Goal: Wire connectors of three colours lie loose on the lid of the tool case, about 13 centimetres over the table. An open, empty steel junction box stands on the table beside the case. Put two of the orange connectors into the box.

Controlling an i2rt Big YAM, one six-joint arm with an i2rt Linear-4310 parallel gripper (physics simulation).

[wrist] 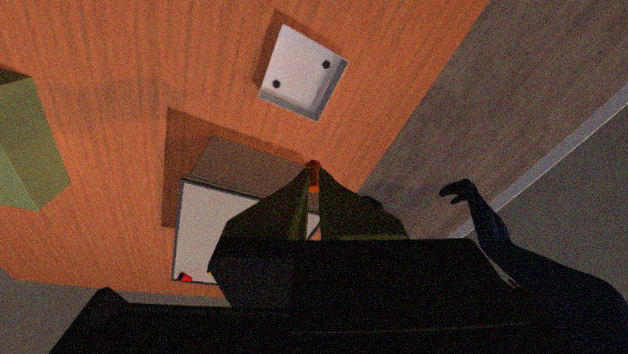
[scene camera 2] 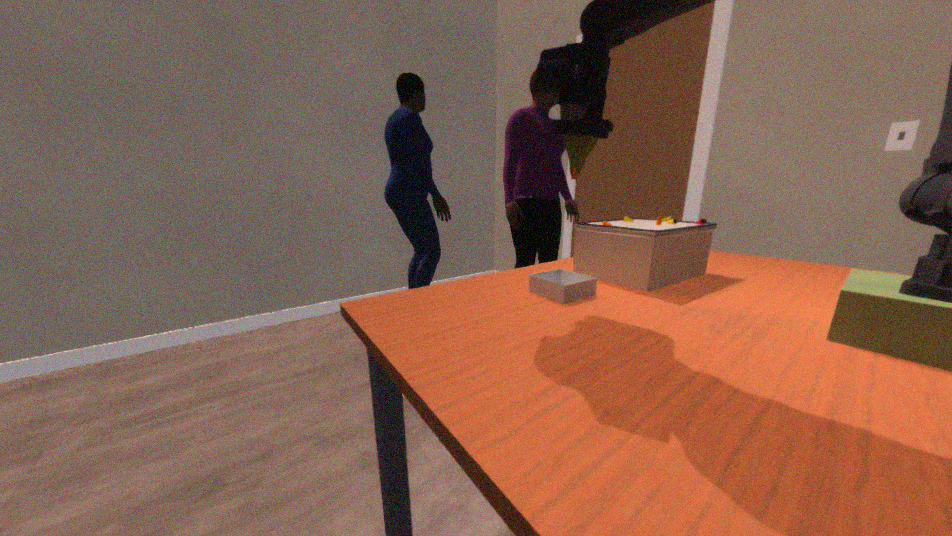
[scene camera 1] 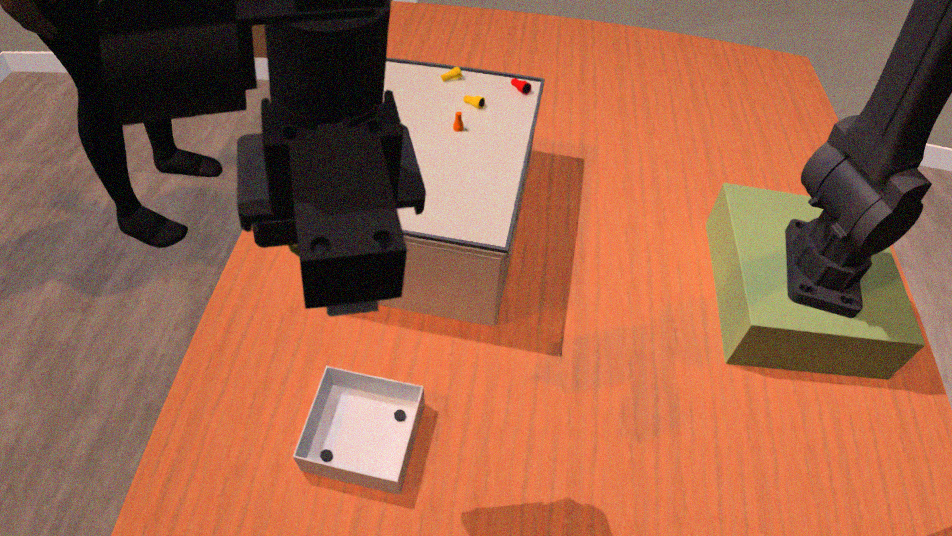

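My gripper is shut on an orange connector, high above the table and above lid height. In scene camera 1 the wrist hides the fingertips. The open steel junction box stands on the table beside the tool case; two dark round spots show on its floor, and no connector shows in it. One orange connector stands on the lid. Another orange connector lies near a lid corner, hidden by the arm in scene camera 1.
Yellow connectors and a red connector lie on the lid. A green block carries the arm's base. Two people stand beyond the table.
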